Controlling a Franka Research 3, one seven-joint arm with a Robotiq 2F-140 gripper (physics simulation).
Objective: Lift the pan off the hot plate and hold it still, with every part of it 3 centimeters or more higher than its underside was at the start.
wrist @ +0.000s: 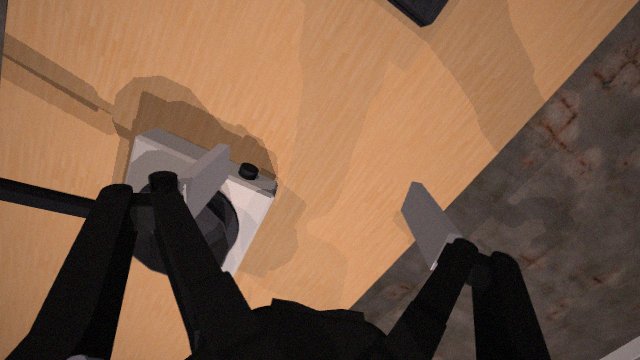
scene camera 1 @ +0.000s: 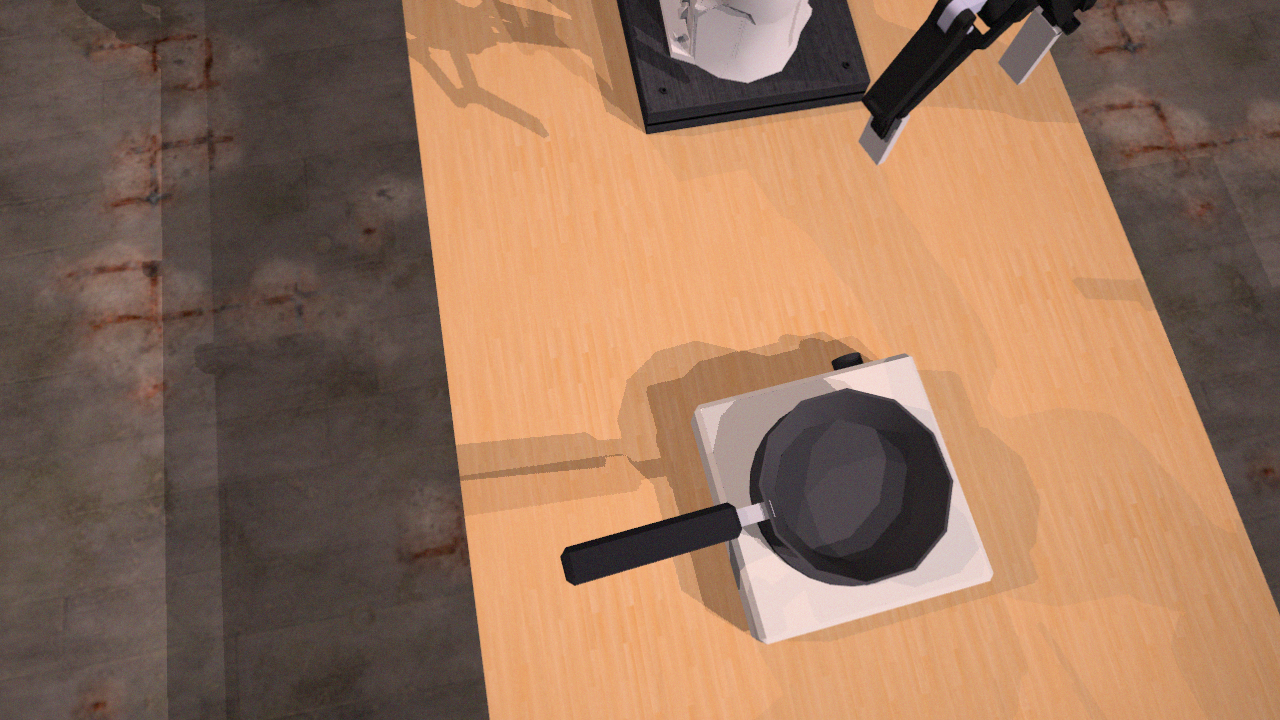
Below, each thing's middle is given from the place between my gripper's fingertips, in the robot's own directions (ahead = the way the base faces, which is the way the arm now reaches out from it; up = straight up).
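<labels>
The white hot plate (scene camera 1: 782, 597) is 240 mm below my hand, 150 mm to the right of it and 250 mm ahead of it. As for the dark round pan (scene camera 1: 856, 486), I find it 160 mm below my hand, with 250 mm to the right and 240 mm ahead.
</labels>
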